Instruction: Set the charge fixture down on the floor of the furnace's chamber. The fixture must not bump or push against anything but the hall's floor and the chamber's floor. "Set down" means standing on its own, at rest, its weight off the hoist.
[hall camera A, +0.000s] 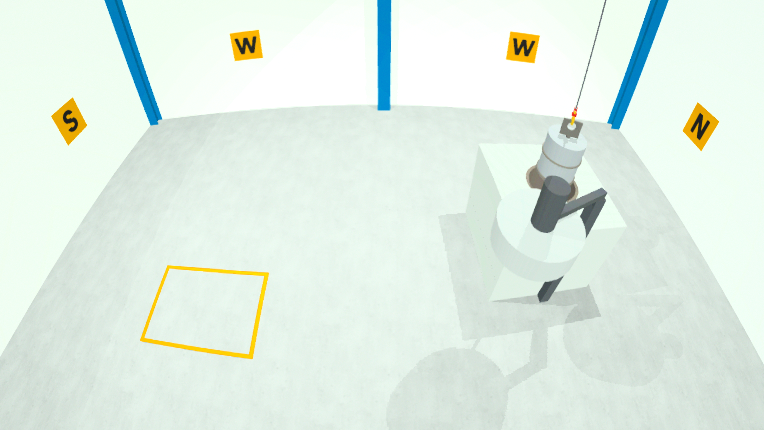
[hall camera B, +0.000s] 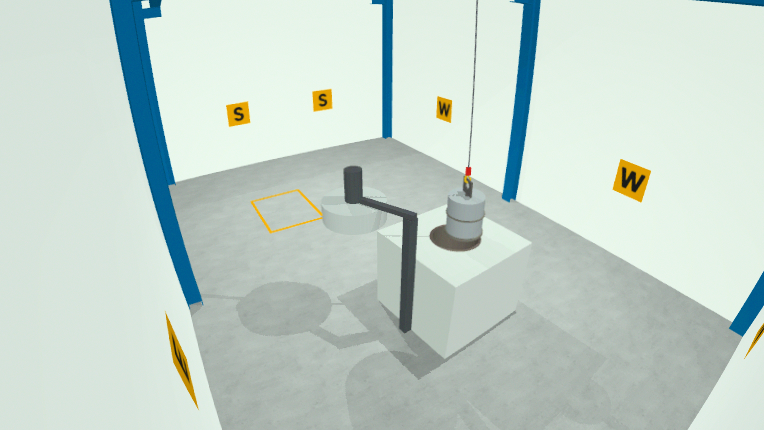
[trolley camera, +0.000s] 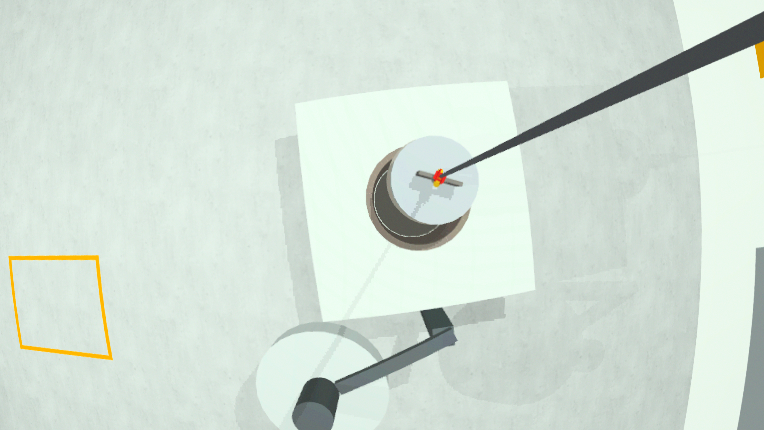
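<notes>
The charge fixture is a pale grey drum with a lifting plate on top. It hangs upright from my hook, which is engaged in the plate; the rope is taut. The furnace is a white block with a round brown-rimmed mouth. The drum hangs over the mouth, toward its upper right in the trolley view. Its underside stands close above mouth level in hall camera B; the exact gap cannot be told. Part of the chamber's inside shows in the trolley view.
A round white lid stands out beside the furnace, with a dark cylinder on it. A dark arm joins it to a post. A yellow outline marks the floor.
</notes>
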